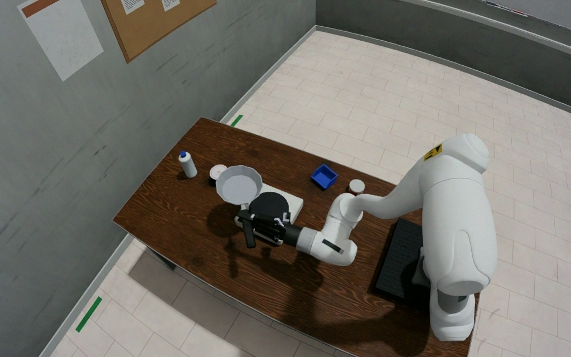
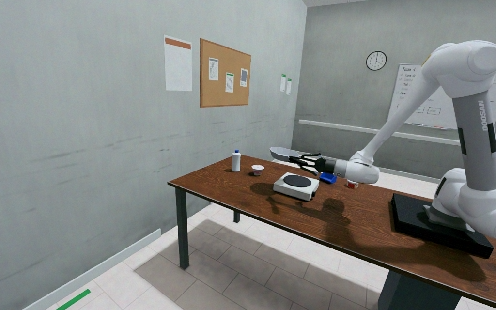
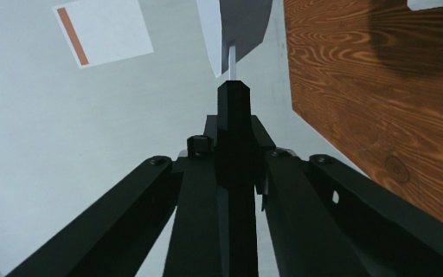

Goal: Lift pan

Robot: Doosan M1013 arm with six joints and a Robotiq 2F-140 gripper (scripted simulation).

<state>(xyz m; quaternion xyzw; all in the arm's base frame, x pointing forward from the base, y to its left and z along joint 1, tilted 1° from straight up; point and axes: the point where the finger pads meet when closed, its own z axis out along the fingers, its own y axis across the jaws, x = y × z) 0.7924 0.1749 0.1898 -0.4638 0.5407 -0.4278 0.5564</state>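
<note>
Right now the grey pan is 8 cm to the right of my hand, 7 cm ahead of it and 2 cm below it. Also, from my hand: blue bin: 47 cm to the right, 24 cm below, 15 cm behind; hot plate: 23 cm below, 17 cm to the right, 1 cm behind; white cup: 35 cm ahead, 26 cm to the right, 22 cm below.
</note>
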